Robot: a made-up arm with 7 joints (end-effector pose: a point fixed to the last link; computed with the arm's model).
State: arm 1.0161 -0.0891 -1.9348 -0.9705 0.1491 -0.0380 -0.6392
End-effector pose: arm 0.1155 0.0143 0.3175 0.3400 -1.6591 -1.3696
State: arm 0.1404 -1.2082 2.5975 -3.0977 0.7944 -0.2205 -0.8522
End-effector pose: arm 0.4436 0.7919 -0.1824 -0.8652 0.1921 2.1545
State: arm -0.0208 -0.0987 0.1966 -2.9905 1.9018 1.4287 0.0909
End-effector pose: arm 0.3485 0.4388 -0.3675 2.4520 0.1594 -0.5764
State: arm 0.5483 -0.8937 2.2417 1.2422 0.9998 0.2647 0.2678
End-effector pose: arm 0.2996 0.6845 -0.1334 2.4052 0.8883 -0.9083
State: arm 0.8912 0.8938 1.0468 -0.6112 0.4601 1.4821 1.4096
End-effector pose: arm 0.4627 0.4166 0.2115 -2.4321 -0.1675 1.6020
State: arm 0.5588 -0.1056 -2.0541 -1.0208 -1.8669 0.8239 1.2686
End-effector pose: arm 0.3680 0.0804 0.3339 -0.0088 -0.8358 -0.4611
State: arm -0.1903 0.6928 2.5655 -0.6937 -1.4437 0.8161 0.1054
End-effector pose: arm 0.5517 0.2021 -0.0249 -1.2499 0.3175 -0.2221
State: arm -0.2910 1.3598 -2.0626 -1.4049 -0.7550 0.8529 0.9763
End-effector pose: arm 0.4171 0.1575 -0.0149 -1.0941 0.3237 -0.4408
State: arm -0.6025 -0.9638 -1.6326 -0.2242 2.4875 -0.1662 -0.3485
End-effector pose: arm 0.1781 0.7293 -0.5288 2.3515 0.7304 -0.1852
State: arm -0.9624 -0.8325 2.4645 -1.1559 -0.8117 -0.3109 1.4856
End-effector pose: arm -0.2414 0.0334 -0.6078 -0.4923 2.6514 -0.2221
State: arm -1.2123 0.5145 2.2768 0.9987 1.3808 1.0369 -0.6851
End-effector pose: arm -0.6550 0.1990 -0.2553 0.0506 0.2179 -2.2496
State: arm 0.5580 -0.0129 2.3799 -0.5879 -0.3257 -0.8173 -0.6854
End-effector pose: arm 0.5295 0.2951 0.4754 -1.9062 -0.3398 -0.4057
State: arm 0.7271 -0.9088 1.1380 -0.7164 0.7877 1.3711 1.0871
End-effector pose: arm 0.1837 0.4562 0.3760 -0.8870 -2.2352 1.5185
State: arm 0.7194 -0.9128 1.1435 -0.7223 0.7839 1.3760 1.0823
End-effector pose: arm 0.1847 0.4549 0.3725 -0.8763 -2.2405 1.5140
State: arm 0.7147 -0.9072 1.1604 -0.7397 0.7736 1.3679 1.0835
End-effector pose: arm 0.1847 0.4506 0.3706 -0.8592 -2.2558 1.5023
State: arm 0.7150 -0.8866 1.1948 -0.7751 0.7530 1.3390 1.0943
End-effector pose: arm 0.1830 0.4413 0.3710 -0.8312 -2.2875 1.4797
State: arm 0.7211 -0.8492 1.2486 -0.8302 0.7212 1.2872 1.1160
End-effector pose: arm 0.1797 0.4261 0.3734 -0.7919 -2.3371 1.4466
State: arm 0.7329 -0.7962 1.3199 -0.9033 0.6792 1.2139 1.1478
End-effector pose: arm 0.1751 0.4044 0.3768 -0.7409 -2.4041 1.4074
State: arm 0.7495 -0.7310 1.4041 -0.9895 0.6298 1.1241 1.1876
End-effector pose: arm 0.1702 0.3771 0.3798 -0.6800 -2.4840 1.3697
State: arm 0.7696 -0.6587 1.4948 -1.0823 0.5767 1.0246 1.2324
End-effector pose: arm 0.1660 0.3457 0.3821 -0.6115 -2.5702 1.3417
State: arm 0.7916 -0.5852 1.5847 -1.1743 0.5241 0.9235 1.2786
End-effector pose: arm 0.1636 0.3128 0.3839 -0.5393 -2.6544 1.3298
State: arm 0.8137 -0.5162 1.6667 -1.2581 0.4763 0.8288 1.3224
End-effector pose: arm 0.1632 0.2816 0.3862 -0.4692 -2.7282 1.3356
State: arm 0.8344 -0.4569 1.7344 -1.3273 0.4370 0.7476 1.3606
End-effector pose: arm 0.1640 0.2551 0.3899 -0.4082 -2.7852 1.3552
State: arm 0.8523 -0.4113 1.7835 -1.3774 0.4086 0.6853 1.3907
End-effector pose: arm 0.1649 0.2354 0.3948 0.3581 2.7843 -1.3613
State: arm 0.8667 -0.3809 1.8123 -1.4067 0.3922 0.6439 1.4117
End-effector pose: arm 0.1648 0.2235 0.4004 0.3281 2.7600 -1.3623
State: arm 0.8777 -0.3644 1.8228 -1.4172 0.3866 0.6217 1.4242
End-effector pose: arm 0.1633 0.2188 0.4059 0.3201 2.7458 -1.3684
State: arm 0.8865 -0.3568 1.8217 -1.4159 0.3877 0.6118 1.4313
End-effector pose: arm 0.1608 0.2185 0.4110 0.3260 2.7389 -1.3766
